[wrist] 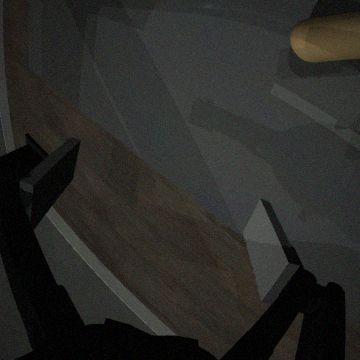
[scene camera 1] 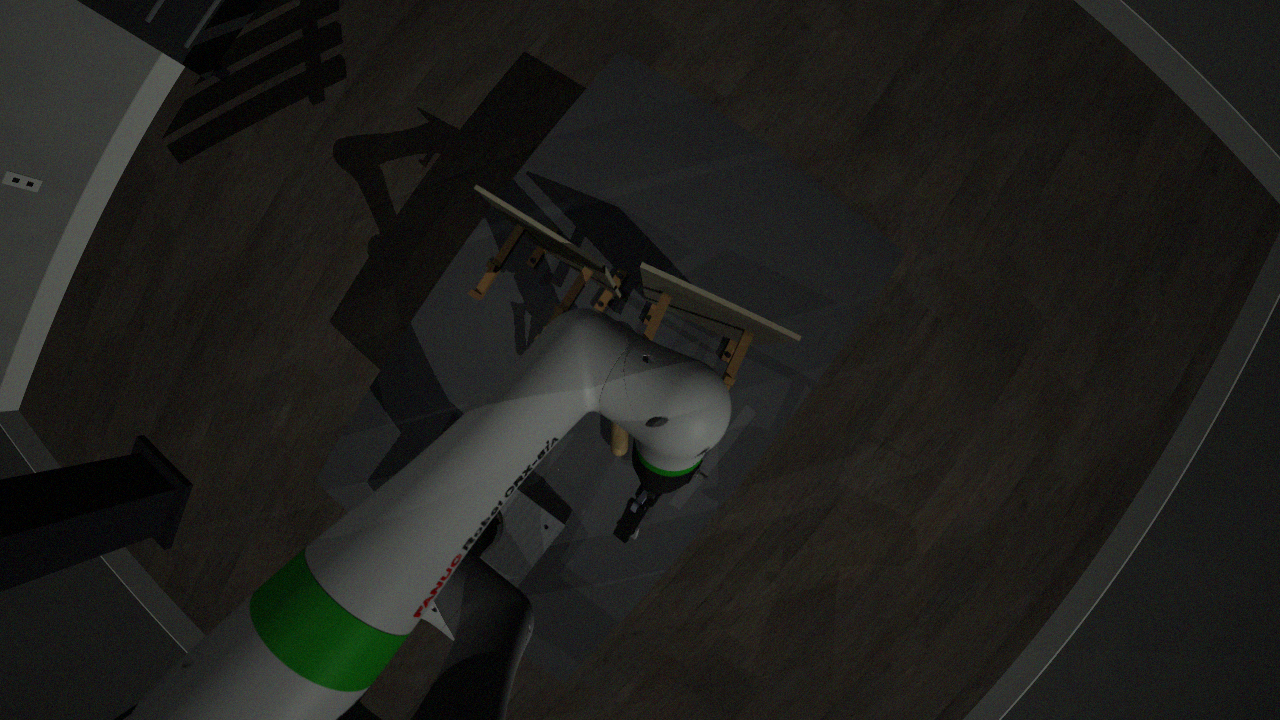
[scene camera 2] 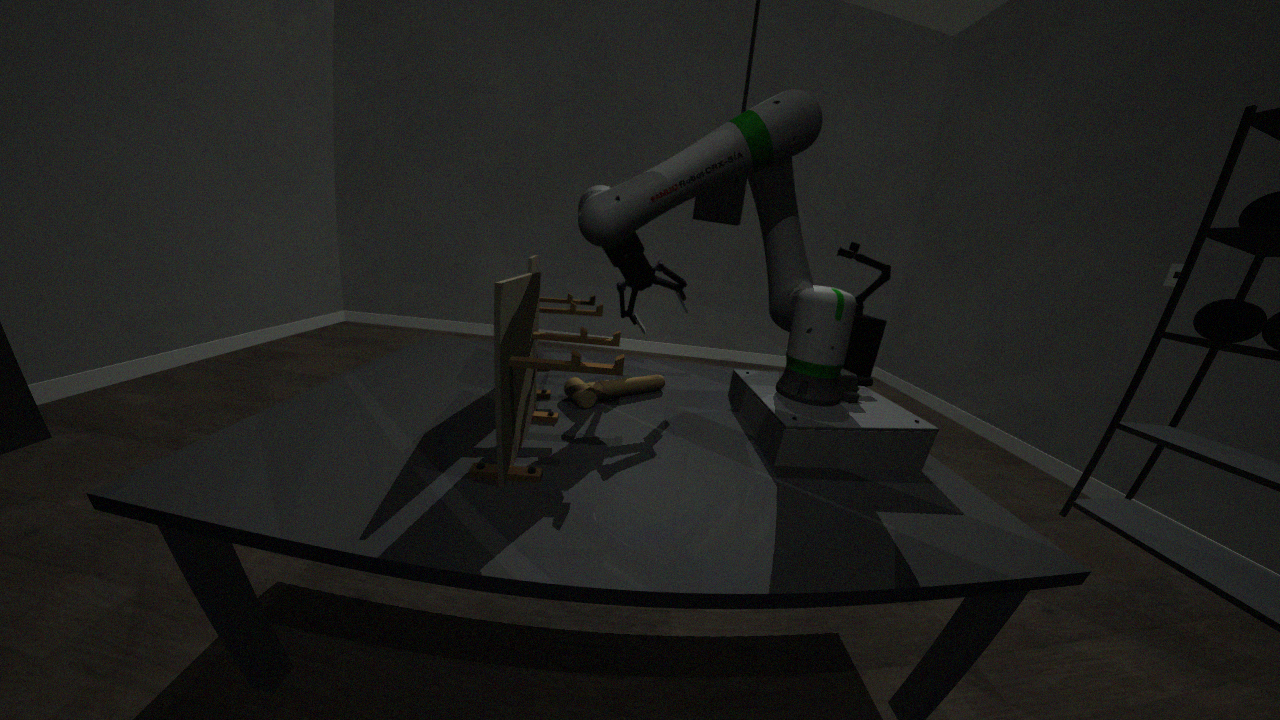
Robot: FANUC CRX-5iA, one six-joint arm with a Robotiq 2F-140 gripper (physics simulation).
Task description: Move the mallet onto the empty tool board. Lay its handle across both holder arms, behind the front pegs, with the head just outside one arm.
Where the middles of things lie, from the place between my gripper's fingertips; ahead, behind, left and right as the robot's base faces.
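Relative to the wooden mallet [wrist: 322, 38], my hand is 130 mm short of it, 170 mm to the right of it and 150 mm above it.
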